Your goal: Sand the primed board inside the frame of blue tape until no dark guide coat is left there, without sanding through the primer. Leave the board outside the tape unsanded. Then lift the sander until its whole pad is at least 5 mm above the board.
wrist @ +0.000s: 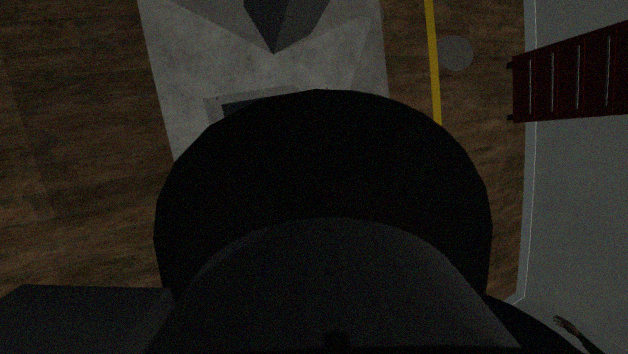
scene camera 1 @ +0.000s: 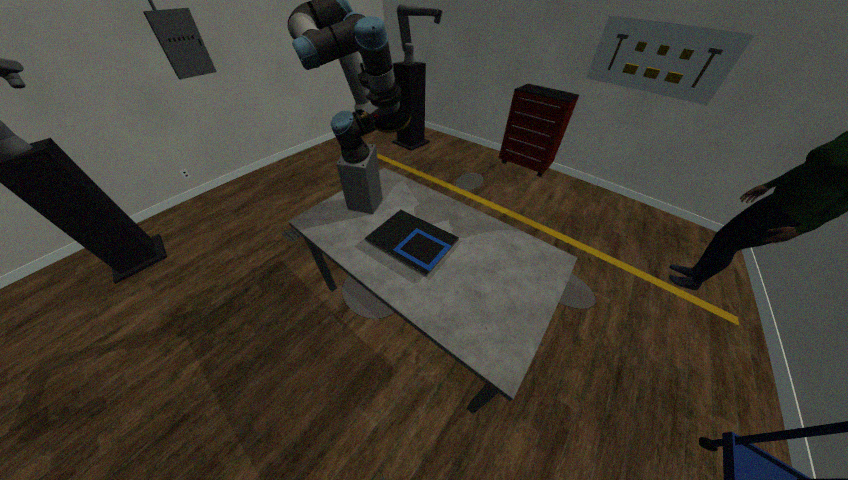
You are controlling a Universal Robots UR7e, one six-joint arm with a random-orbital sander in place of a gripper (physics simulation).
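Pixels of known places: arm's base at its link origin: (scene camera 1: 356, 153).
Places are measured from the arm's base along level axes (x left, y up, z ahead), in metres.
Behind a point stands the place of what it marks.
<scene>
The sander (scene camera 1: 395, 117) (wrist: 325, 165) hangs from the arm, high above the table and beside the robot's base, well apart from the board. It has no fingers, so open or shut cannot be told. The board (scene camera 1: 389, 231) @(x -0.097, y -0.304, z 0.342 m) (wrist: 230, 107) @(x -0.194, y -0.304, z 0.293 m) lies flat on the table. The blue tape (scene camera 1: 439, 256) @(x -0.051, y -0.304, z 0.655 m) forms a four-sided frame on the board's near right part in the scene view. The surface inside the tape looks dark all over, as does the board outside it. In the wrist view the sander's black disc hides most of the board, and the tape does not show.
The grey table (scene camera 1: 476, 285) @(x -0.041, y -0.348, z 0.875 m) (wrist: 190, 65) @(x -0.298, y -0.348, z 0.150 m) carries the robot's grey base block (scene camera 1: 360, 185) @(x -0.057, y -0.148, z 0.075 m) behind the board. A red tool cabinet (scene camera 1: 538, 127) (wrist: 567, 80) stands near the back wall. A yellow floor line (scene camera 1: 505, 212) (wrist: 432, 60) runs beside the table. A person (scene camera 1: 749, 223) stands at the right.
</scene>
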